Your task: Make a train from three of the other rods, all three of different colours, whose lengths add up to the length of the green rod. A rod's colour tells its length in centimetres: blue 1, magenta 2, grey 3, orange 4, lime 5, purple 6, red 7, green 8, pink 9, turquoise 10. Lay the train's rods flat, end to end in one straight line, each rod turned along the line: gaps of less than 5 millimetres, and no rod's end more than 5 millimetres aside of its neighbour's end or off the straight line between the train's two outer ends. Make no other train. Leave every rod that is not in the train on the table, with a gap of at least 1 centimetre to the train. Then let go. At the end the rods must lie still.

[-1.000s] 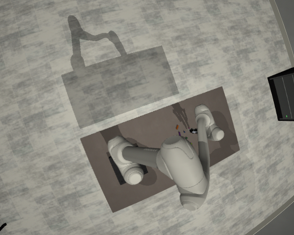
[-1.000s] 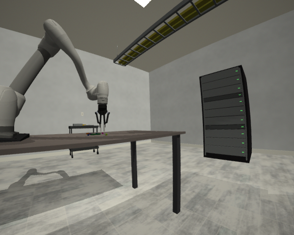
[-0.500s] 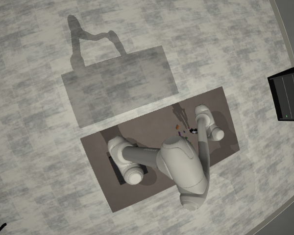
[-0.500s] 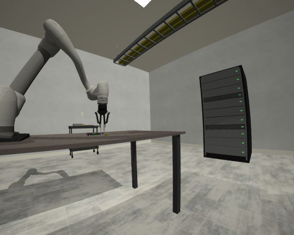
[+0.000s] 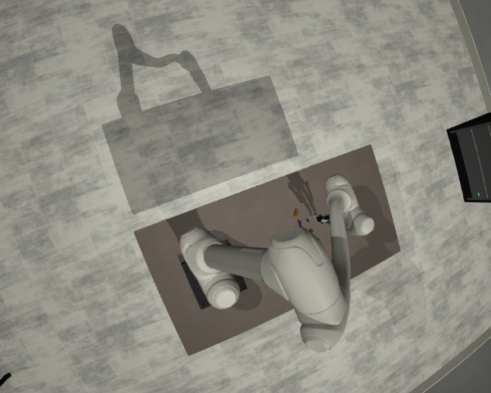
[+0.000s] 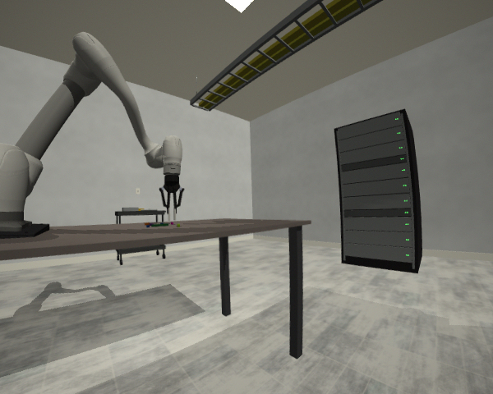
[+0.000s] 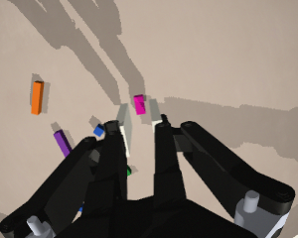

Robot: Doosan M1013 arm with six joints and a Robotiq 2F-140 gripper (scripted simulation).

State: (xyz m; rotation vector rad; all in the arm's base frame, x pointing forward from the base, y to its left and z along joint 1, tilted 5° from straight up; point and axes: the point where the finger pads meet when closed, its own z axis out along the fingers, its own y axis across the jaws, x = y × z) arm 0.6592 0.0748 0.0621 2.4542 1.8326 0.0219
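My hand is 50 mm above the magenta rod and 10 mm to the right of it. The rest, counted from my hand: purple rod 110 mm behind, 50 mm below, 10 mm to the right; orange rod 110 mm behind, 70 mm to the left, 50 mm below; green rod 90 mm behind, 70 mm to the right, 50 mm below.
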